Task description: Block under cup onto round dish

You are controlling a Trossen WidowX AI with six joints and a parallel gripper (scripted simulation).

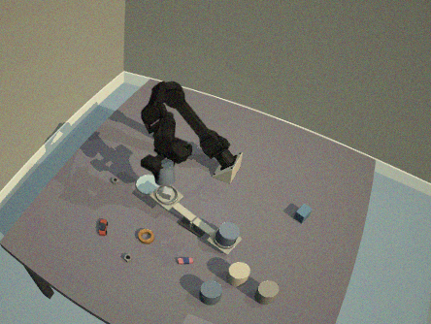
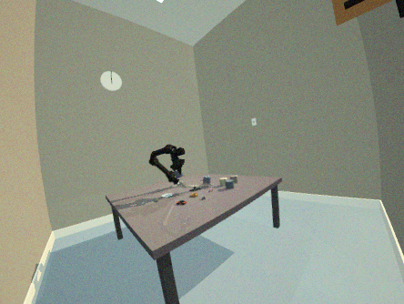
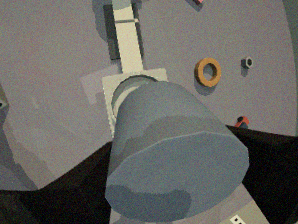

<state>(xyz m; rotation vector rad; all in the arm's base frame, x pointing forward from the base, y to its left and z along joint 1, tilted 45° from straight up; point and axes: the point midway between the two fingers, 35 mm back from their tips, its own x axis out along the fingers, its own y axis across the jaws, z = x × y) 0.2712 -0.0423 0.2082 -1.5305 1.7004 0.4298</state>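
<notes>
Right now my gripper tip is 80 mm past the pale round dish, 100 mm to the left of it and 170 mm above it. Round my gripper tip: red toy car (200 mm ahead, 180 mm to the right, 160 mm below); blue cube (120 mm behind, 510 mm to the left, 150 mm below).
</notes>
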